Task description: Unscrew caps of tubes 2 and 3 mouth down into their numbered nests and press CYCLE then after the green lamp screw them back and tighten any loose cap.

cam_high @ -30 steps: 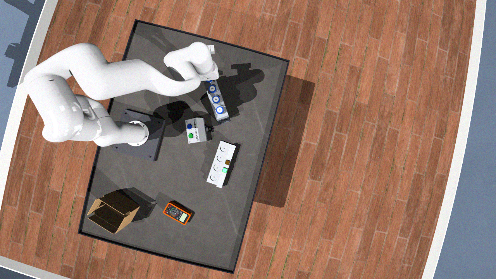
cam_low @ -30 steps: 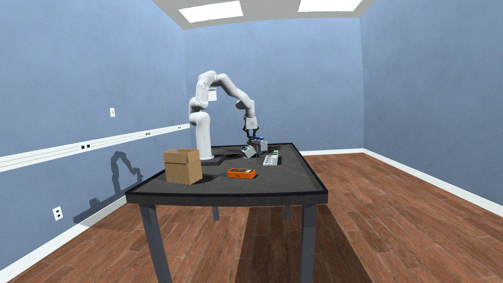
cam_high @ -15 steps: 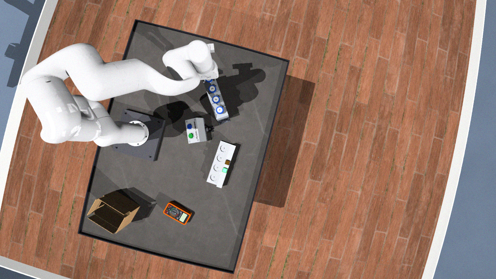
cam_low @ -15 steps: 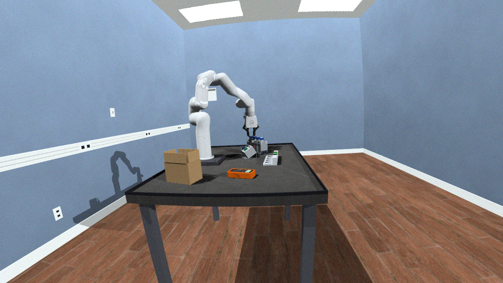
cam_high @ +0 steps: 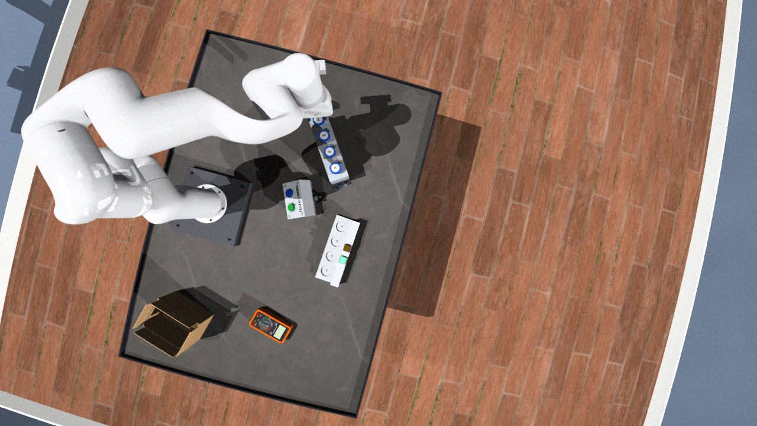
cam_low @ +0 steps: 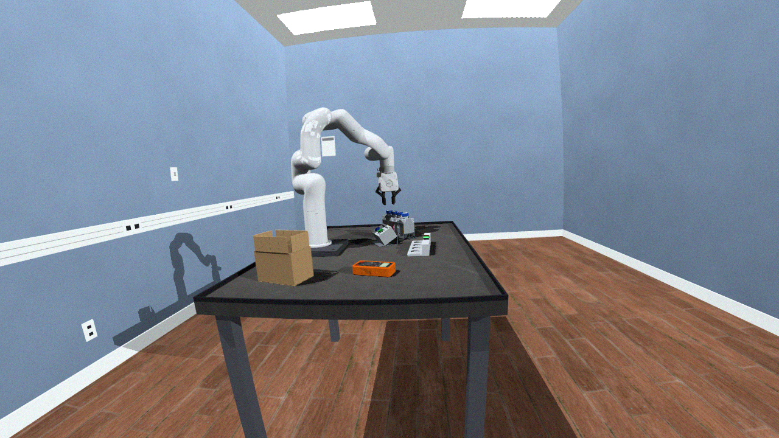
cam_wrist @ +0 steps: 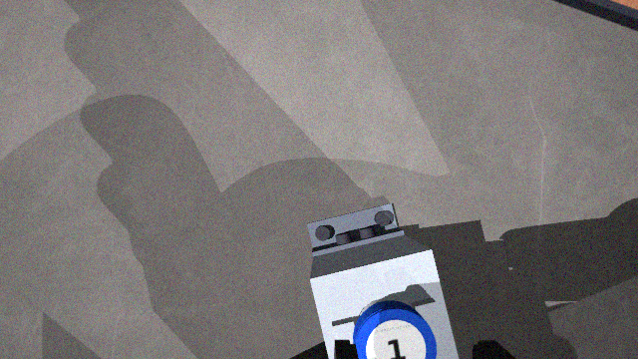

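The green ready key lies 10 mm behind my hand, 280 mm to the right of it and 110 mm below it. The rest, counted from my hand: blue cycle key 30 mm behind, 240 mm to the right, 110 mm below; raised table edge 370 mm ahead, 330 mm to the right, 170 mm below; key housing 10 mm behind, 260 mm to the right, 120 mm below.
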